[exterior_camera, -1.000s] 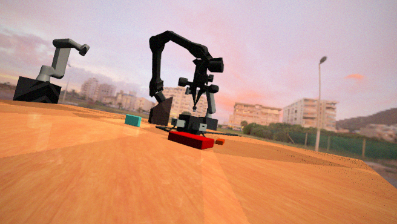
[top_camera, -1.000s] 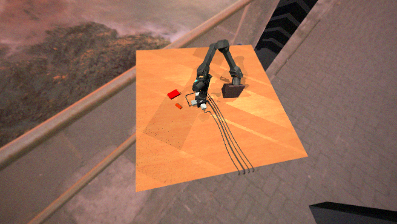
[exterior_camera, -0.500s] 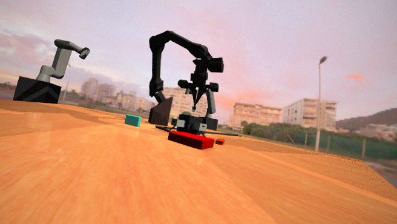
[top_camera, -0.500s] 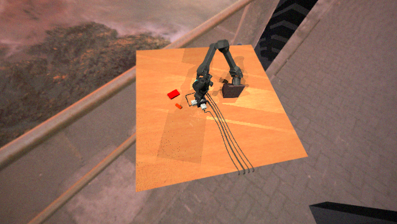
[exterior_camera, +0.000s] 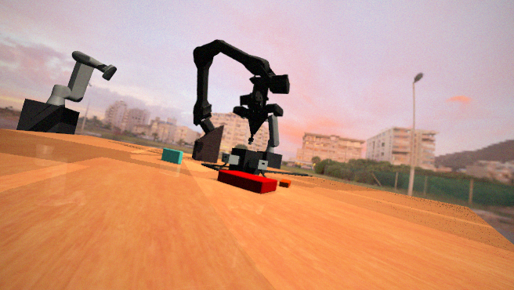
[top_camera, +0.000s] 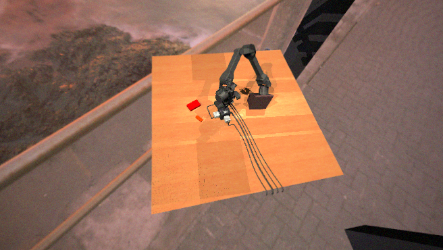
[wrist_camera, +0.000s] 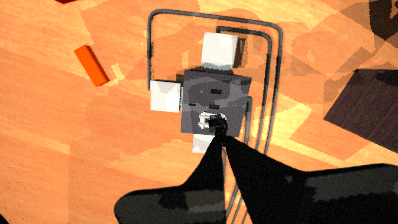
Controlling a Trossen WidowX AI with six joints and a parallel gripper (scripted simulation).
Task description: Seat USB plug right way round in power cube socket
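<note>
The USB plug lies 2 cm below my gripper tip. The rest, counted from my gripper tip: teal block 24 cm to the right, 12 cm below; then red flat block 23 cm ahead, 12 cm to the right, 13 cm below; then small orange block 20 cm ahead, 13 cm below.
</note>
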